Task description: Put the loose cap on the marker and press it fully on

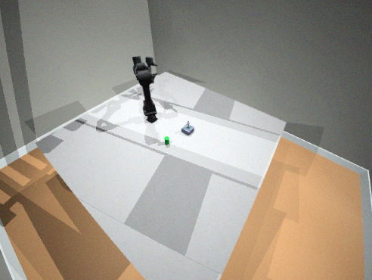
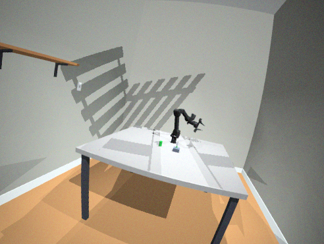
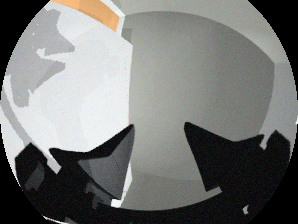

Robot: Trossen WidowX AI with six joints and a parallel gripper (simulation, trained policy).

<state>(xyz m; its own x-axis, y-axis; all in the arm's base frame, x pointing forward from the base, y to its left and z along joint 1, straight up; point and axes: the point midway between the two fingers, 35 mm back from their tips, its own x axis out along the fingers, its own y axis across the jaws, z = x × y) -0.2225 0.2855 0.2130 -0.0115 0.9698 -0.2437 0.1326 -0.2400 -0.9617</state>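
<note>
Now: gripper tip 470 mm short of the green cap, 420 mm to the left of it and 180 mm above it. The rest, counted from my gripper tip: blue-grey holder block: 510 mm ahead, 250 mm to the right, 190 mm below.
</note>
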